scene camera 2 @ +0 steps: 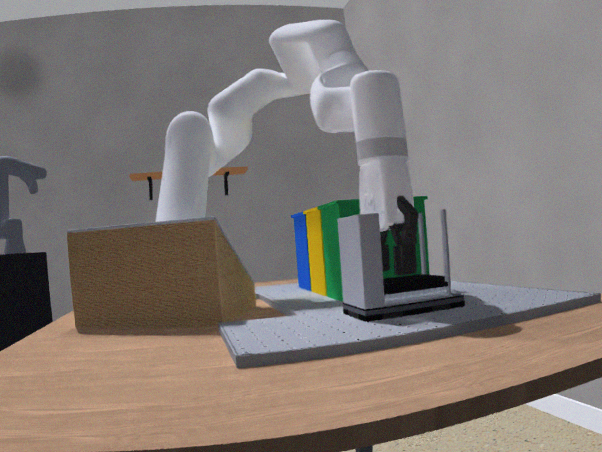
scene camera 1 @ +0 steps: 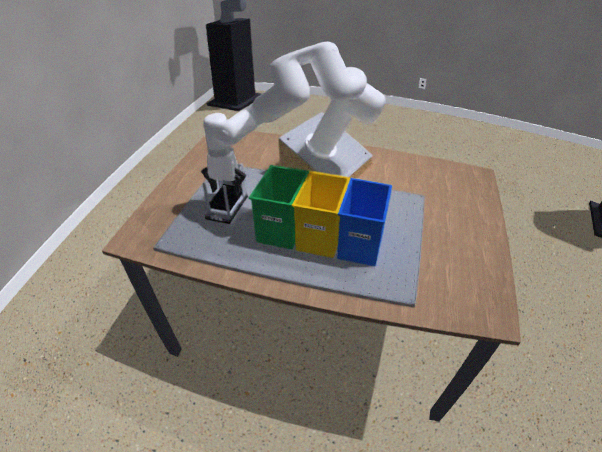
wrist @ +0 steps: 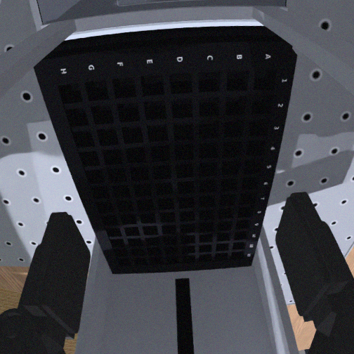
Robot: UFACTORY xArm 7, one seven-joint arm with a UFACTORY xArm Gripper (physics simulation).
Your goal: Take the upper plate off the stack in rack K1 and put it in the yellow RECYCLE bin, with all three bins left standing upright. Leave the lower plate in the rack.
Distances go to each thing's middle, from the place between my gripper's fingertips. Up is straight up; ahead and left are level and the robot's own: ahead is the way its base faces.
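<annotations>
Black plate (scene camera 2: 393, 285): my gripper 1 cm short of it, 2 cm above it. Counted from my hand: green bin (scene camera 1: 272, 199) 2 cm ahead, 24 cm to the left, 3 cm above; yellow recycle bin (scene camera 1: 316, 206) 1 cm behind, 37 cm to the left, 3 cm above; blue bin (scene camera 1: 363, 211) 4 cm behind, 50 cm to the left, 3 cm above. By their middles, of the things named here, blue bin farthest from my gripper, black plate nearest.
</annotations>
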